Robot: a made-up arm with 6 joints. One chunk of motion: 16 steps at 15 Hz.
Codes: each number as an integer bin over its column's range. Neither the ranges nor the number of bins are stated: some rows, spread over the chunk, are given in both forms.
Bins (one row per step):
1: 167 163 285 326 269 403
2: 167 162 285 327 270 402
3: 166 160 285 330 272 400
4: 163 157 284 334 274 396
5: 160 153 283 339 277 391
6: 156 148 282 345 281 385
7: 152 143 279 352 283 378
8: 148 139 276 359 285 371
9: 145 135 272 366 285 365
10: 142 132 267 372 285 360
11: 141 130 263 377 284 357
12: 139 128 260 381 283 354
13: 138 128 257 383 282 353
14: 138 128 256 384 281 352
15: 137 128 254 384 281 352
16: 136 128 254 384 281 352
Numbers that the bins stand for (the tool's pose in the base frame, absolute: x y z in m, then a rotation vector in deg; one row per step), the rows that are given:
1: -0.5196 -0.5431 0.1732 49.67 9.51 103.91
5: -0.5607 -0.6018 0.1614 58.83 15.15 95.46
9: -0.6487 -0.7074 0.0969 77.85 20.78 77.14
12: -0.6840 -0.7485 0.0264 88.41 19.37 69.39
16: -0.7016 -0.7485 -0.0088 90.53 17.96 67.98
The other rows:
2: -0.5196 -0.5489 0.1732 50.37 10.22 103.21
3: -0.5254 -0.5607 0.1732 52.49 11.62 101.80
4: -0.5431 -0.5783 0.1673 55.30 13.03 98.98
6: -0.5841 -0.6311 0.1556 63.05 17.96 91.23
7: -0.6076 -0.6605 0.1380 67.98 19.37 86.30
8: -0.6311 -0.6840 0.1204 72.92 20.78 81.37
10: -0.6663 -0.7250 0.0675 82.07 20.78 73.62
11: -0.6722 -0.7368 0.0440 85.60 20.08 71.51
13: -0.6898 -0.7485 0.0088 89.82 18.67 68.69
14: -0.6898 -0.7485 0.0029 90.53 17.96 67.98
15: -0.6957 -0.7485 -0.0088 90.53 17.96 67.98

